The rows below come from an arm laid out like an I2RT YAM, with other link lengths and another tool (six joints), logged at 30 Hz.
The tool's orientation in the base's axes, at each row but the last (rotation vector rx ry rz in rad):
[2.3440 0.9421 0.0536]
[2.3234 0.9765 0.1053]
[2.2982 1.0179 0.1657]
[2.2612 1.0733 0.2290]
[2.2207 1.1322 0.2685]
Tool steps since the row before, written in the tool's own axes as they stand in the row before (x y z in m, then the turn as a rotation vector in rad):
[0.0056 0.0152 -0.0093 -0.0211 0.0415 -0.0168]
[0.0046 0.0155 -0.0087 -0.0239 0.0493 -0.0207]
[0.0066 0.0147 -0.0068 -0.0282 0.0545 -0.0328]
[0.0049 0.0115 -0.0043 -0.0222 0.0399 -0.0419]
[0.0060 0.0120 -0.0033 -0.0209 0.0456 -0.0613]
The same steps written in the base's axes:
[0.0112 -0.0001 0.0149 0.0056 -0.0282 0.0403]
[0.0104 -0.0009 0.0151 0.0073 -0.0323 0.0483]
[0.0115 0.0004 0.0132 0.0034 -0.0322 0.0616]
[0.0089 0.0001 0.0098 -0.0057 -0.0165 0.0595]
[0.0101 0.0009 0.0094 -0.0096 -0.0095 0.0780]

